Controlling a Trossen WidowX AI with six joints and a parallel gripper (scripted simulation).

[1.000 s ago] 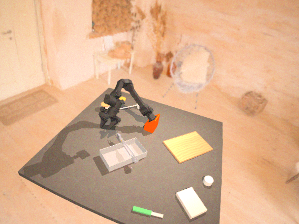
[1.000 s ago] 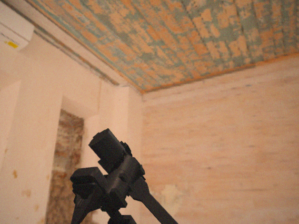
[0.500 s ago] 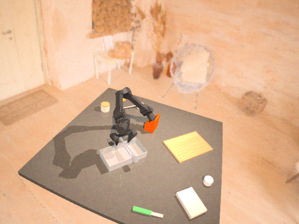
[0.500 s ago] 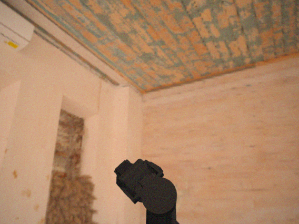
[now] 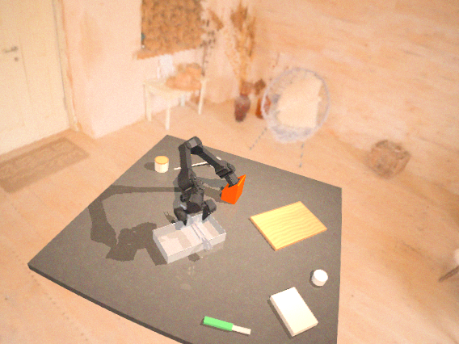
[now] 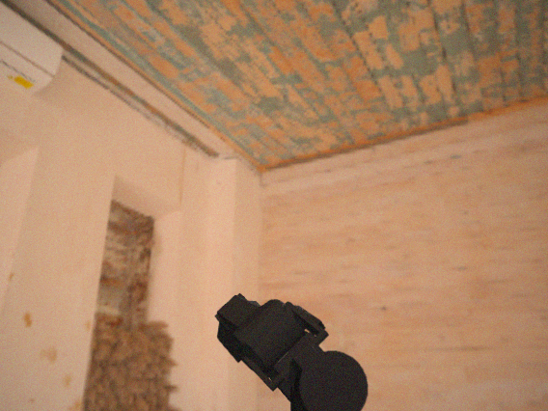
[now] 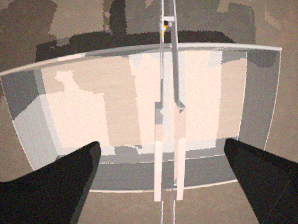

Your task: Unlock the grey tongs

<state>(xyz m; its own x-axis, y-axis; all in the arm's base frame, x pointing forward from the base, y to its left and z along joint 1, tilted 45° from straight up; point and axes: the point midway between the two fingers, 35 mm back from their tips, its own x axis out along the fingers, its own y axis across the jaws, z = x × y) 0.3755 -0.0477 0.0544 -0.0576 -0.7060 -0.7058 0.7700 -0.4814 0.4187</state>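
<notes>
The roasting tin lies 7 cm below my gripper tip and 3 cm ahead of it. Also, from my gripper tip: white slab 54 cm to the left, 19 cm ahead, 9 cm below; black lock piece 6 cm to the right, 5 cm behind, 3 cm below; wooden board 43 cm to the left, 31 cm behind, 9 cm below.
</notes>
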